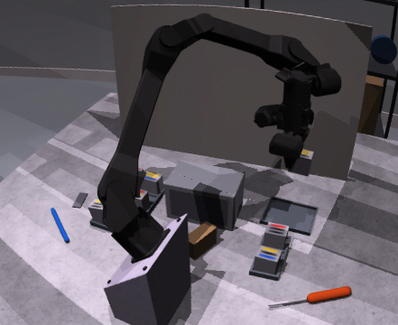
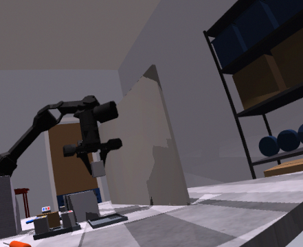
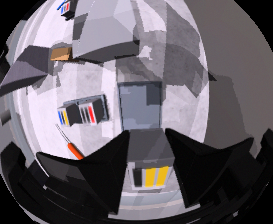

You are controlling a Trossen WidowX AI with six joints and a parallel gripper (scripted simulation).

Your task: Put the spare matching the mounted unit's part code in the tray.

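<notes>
Now: the dark tray 14 cm below my gripper tip and 2 cm to the right of it. The rest, counted from my gripper tip: grey unit 19 cm to the left, 10 cm below, 6 cm behind; tan box 18 cm behind, 14 cm to the left, 12 cm below; tall panel 20 cm to the left, 18 cm ahead, 8 cm above.
</notes>
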